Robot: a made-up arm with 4 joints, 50 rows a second.
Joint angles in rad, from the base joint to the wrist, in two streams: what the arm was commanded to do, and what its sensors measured. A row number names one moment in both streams.
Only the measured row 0 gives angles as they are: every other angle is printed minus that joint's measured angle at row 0.
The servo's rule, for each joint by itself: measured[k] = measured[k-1] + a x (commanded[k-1-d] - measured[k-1]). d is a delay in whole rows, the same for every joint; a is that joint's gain. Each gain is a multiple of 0.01, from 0.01 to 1. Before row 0 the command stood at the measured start. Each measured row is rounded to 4 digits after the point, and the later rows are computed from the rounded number. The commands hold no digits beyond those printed.
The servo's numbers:
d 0
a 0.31 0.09 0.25 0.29
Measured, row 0: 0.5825, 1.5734, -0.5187, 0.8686
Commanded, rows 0 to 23: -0.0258, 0.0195, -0.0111, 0.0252; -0.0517, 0.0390, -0.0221, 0.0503; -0.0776, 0.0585, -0.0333, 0.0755; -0.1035, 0.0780, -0.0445, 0.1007; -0.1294, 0.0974, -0.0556, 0.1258; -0.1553, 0.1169, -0.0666, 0.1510; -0.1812, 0.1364, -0.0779, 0.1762; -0.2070, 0.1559, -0.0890, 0.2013; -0.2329, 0.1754, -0.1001, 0.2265; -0.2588, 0.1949, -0.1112, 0.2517; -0.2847, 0.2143, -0.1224, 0.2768; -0.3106, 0.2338, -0.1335, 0.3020; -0.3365, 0.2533, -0.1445, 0.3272; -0.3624, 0.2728, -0.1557, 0.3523; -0.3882, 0.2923, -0.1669, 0.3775; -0.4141, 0.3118, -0.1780, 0.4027; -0.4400, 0.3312, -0.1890, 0.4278; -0.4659, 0.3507, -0.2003, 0.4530; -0.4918, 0.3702, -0.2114, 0.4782; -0.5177, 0.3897, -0.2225, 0.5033; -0.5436, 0.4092, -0.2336, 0.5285; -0.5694, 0.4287, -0.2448, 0.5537; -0.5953, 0.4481, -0.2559, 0.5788; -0.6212, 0.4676, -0.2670, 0.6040
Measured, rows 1 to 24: -0.0080, 0.0018, -0.0028, 0.0073; -0.0215, 0.0051, -0.0076, 0.0198; -0.0389, 0.0099, -0.0140, 0.0360; -0.0589, 0.0160, -0.0216, 0.0548; -0.0808, 0.0233, -0.0301, 0.0754; -0.1039, 0.0317, -0.0392, 0.0973; -0.1279, 0.0411, -0.0489, 0.1202; -0.1524, 0.0514, -0.0589, 0.1437; -0.1774, 0.0626, -0.0692, 0.1677; -0.2026, 0.0745, -0.0797, 0.1921; -0.2281, 0.0871, -0.0904, 0.2167; -0.2537, 0.1003, -0.1012, 0.2414; -0.2794, 0.1141, -0.1120, 0.2663; -0.3051, 0.1284, -0.1229, 0.2912; -0.3309, 0.1432, -0.1339, 0.3162; -0.3567, 0.1584, -0.1449, 0.3413; -0.3825, 0.1740, -0.1559, 0.3664; -0.4084, 0.1899, -0.1670, 0.3915; -0.4343, 0.2061, -0.1781, 0.4166; -0.4602, 0.2226, -0.1892, 0.4417; -0.4861, 0.2394, -0.2003, 0.4669; -0.5119, 0.2564, -0.2114, 0.4921; -0.5378, 0.2737, -0.2225, 0.5172; -0.5637, 0.2912, -0.2336, 0.5424
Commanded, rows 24 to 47: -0.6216, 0.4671, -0.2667, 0.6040; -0.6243, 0.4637, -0.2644, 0.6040; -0.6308, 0.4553, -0.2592, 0.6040; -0.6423, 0.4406, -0.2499, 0.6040; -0.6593, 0.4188, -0.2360, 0.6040; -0.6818, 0.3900, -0.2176, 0.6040; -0.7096, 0.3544, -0.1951, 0.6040; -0.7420, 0.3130, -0.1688, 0.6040; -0.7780, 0.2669, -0.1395, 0.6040; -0.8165, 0.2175, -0.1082, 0.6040; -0.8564, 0.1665, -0.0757, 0.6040; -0.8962, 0.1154, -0.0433, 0.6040; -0.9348, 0.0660, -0.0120, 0.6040; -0.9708, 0.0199, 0.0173, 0.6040; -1.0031, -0.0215, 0.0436, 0.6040; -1.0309, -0.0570, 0.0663, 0.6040; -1.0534, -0.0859, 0.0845, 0.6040; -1.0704, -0.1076, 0.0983, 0.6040; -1.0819, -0.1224, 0.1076, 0.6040; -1.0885, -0.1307, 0.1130, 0.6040; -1.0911, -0.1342, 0.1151, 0.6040; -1.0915, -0.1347, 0.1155, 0.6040; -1.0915, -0.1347, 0.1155, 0.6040; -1.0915, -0.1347, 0.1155, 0.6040
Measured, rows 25 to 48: -0.5816, 0.3070, -0.2419, 0.5603; -0.5948, 0.3211, -0.2475, 0.5730; -0.6060, 0.3332, -0.2504, 0.5820; -0.6173, 0.3429, -0.2503, 0.5884; -0.6303, 0.3497, -0.2467, 0.5929; -0.6463, 0.3533, -0.2394, 0.5961; -0.6659, 0.3534, -0.2283, 0.5984; -0.6895, 0.3498, -0.2134, 0.6000; -0.7169, 0.3423, -0.1949, 0.6012; -0.7478, 0.3311, -0.1732, 0.6020; -0.7815, 0.3163, -0.1488, 0.6026; -0.8171, 0.2982, -0.1224, 0.6030; -0.8536, 0.2773, -0.0948, 0.6033; -0.8899, 0.2541, -0.0668, 0.6035; -0.9250, 0.2293, -0.0392, 0.6036; -0.9578, 0.2035, -0.0128, 0.6037; -0.9874, 0.1775, 0.0115, 0.6038; -1.0131, 0.1518, 0.0332, 0.6039; -1.0344, 0.1271, 0.0518, 0.6039; -1.0512, 0.1039, 0.0671, 0.6039; -1.0636, 0.0825, 0.0791, 0.6039; -1.0722, 0.0630, 0.0882, 0.6039; -1.0782, 0.0452, 0.0950, 0.6039; -1.0823, 0.0290, 0.1001, 0.6039
